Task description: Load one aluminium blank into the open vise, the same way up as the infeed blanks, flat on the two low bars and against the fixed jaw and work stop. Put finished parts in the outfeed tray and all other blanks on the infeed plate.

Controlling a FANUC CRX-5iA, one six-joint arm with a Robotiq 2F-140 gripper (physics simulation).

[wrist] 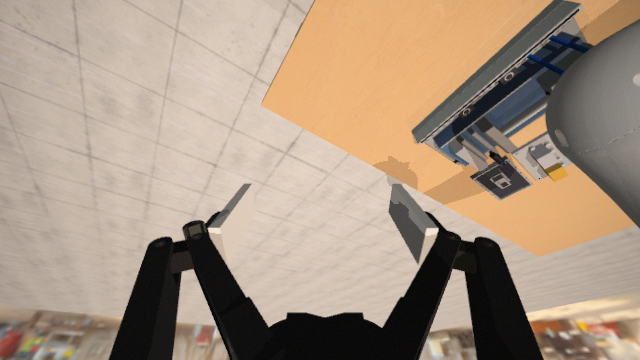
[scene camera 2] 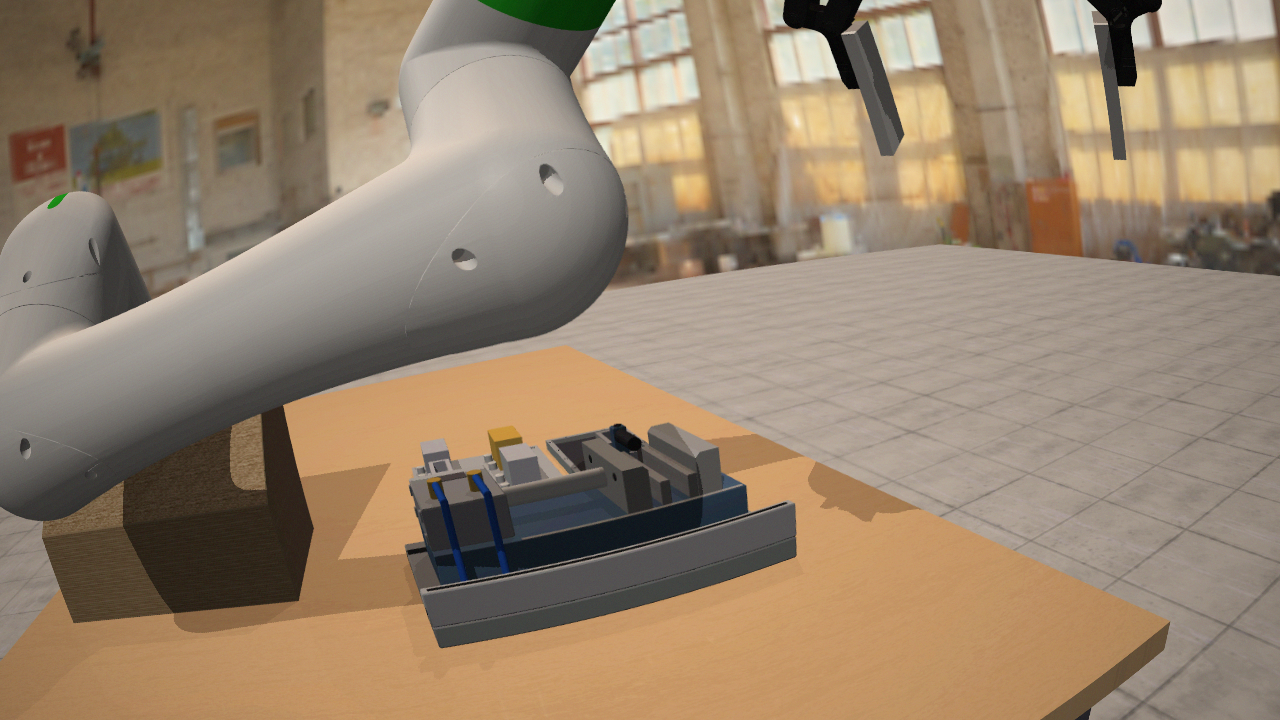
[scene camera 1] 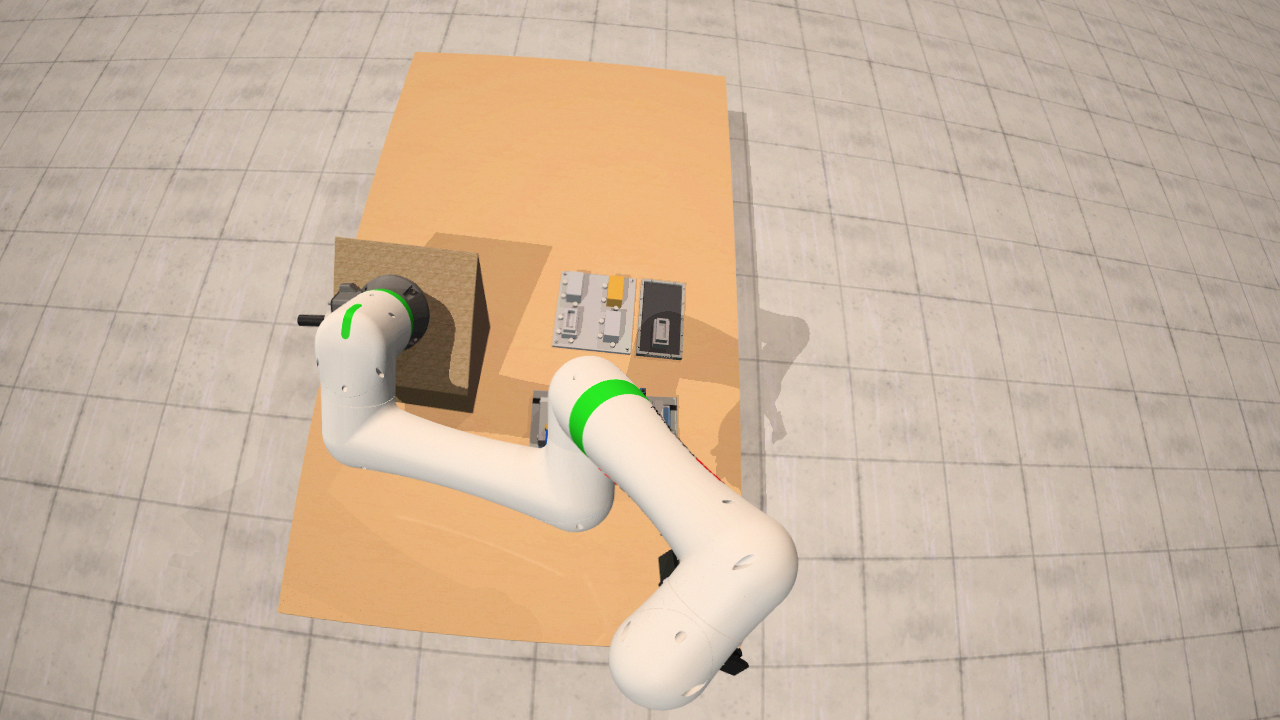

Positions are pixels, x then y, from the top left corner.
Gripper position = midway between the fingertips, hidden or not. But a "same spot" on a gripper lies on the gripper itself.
Labels:
my gripper: wrist; scene camera 2; scene camera 1 711, 603
same spot on infeed plate: (scene camera 2: 547, 470) = (scene camera 1: 627, 321)
same spot on my gripper: (scene camera 2: 855, 52) = (wrist: 424, 219)

